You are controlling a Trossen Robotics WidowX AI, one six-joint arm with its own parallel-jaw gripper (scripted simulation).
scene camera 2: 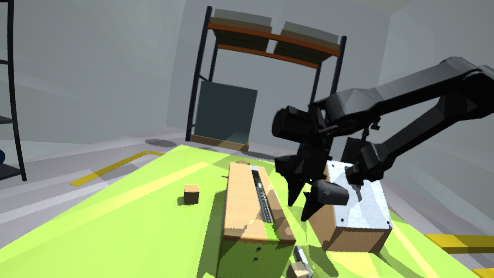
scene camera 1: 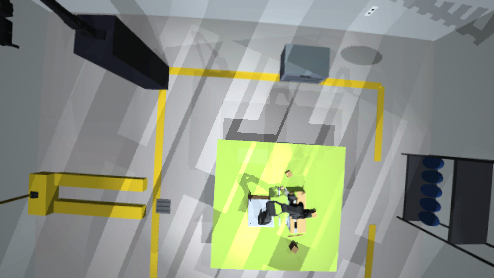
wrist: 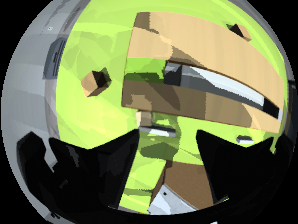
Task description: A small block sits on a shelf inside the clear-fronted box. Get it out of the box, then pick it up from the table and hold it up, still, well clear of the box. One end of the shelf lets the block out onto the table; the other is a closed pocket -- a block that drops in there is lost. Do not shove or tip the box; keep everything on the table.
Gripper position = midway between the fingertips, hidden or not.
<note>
In view: my gripper [scene camera 2: 295, 213] and a tan box [wrist: 181, 65].
My gripper shows as well in the wrist view [wrist: 168, 133].
</note>
